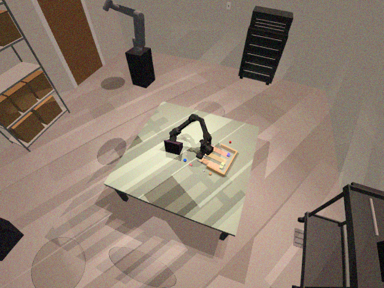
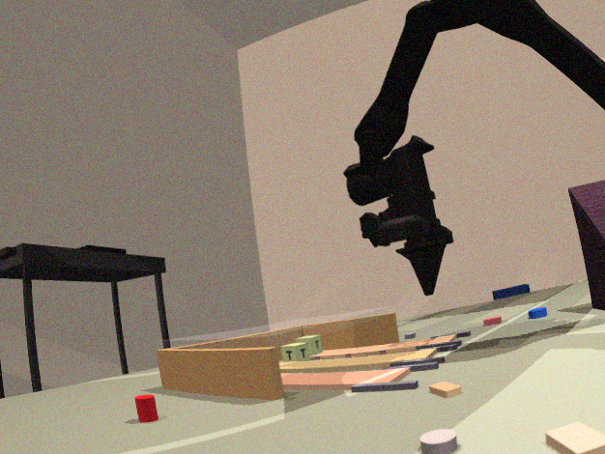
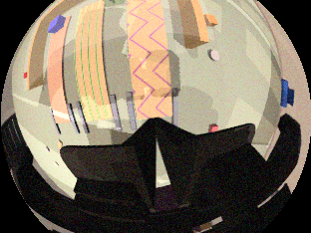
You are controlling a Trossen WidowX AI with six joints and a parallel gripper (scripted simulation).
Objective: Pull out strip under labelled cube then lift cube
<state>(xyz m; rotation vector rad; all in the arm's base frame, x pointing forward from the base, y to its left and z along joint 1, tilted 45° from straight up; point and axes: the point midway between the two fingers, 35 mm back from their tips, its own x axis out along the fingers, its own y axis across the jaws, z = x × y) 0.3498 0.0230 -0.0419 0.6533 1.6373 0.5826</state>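
The blue disc lies 160 mm behind my gripper tip, 90 mm to the right of it and 70 mm below it. Also, from my gripper tip: tan tile: 250 mm to the left, 70 mm below, 50 mm behind; red cylinder: 340 mm to the left, 190 mm ahead, 60 mm below.
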